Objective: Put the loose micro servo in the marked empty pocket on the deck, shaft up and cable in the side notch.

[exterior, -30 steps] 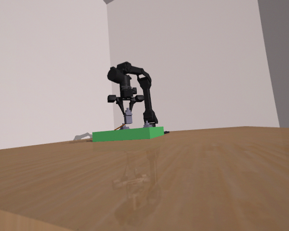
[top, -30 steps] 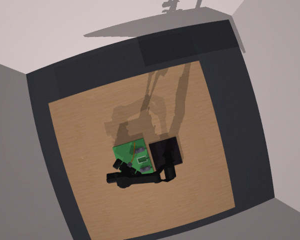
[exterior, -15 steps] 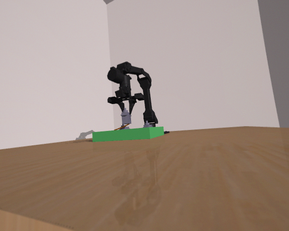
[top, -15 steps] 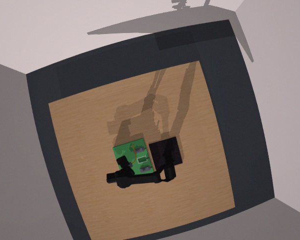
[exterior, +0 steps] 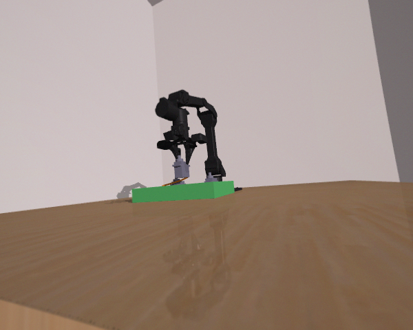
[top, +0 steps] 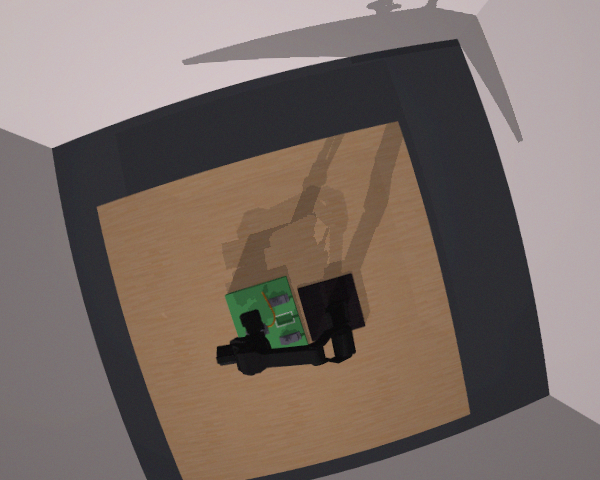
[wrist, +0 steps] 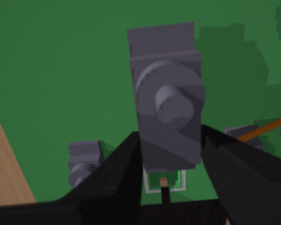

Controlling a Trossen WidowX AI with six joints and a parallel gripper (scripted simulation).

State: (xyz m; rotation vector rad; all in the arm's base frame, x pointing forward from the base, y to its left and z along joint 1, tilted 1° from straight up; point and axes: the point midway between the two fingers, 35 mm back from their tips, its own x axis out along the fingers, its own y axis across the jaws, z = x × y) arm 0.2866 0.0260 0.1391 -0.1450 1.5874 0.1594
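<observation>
The green deck is 2 cm ahead of my gripper tip and 10 cm below it.
</observation>
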